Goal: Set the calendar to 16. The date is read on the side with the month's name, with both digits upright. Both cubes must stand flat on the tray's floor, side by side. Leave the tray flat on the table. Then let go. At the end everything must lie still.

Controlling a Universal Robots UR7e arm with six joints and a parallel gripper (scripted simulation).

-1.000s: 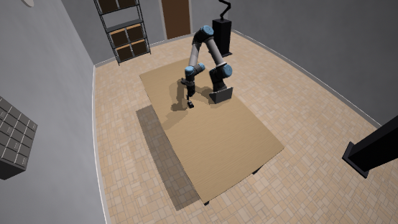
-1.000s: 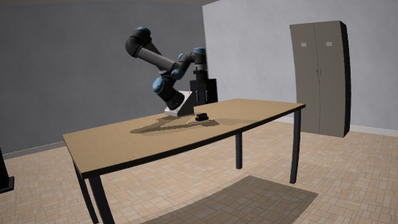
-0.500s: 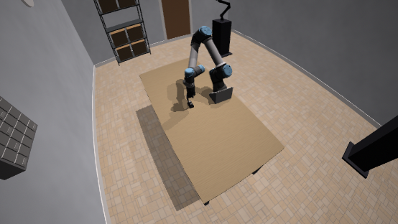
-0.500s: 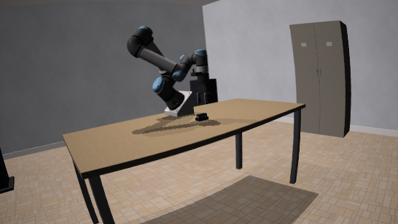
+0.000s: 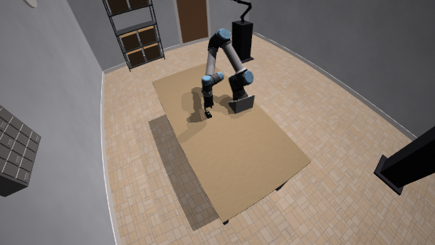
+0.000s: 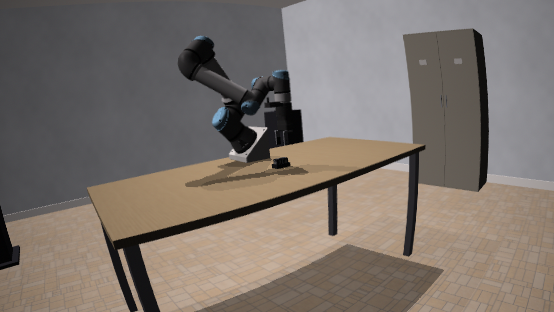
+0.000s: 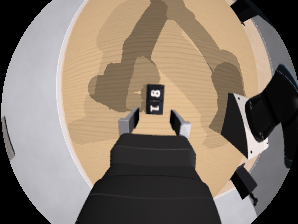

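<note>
My hand is 90 mm above the black date cube. The rest, counted from my hand: dark calendar tray: 110 mm below, 20 mm to the right.
</note>
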